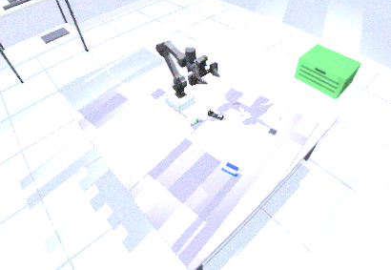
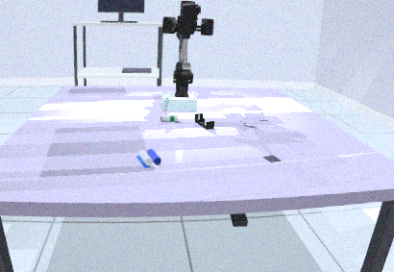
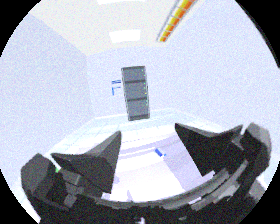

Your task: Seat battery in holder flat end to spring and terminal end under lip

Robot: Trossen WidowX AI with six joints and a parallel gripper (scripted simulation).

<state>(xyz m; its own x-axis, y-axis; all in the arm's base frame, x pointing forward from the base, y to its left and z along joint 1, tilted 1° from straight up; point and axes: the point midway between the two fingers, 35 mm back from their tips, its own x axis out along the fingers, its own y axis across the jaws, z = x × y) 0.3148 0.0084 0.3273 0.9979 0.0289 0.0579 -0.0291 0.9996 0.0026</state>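
Now: gripper tip 12 cm past the battery, 6 cm to the left of it and 37 cm above it. Round my gripper tip: battery blister pack 28 cm ahead, 11 cm to the right, 37 cm below.
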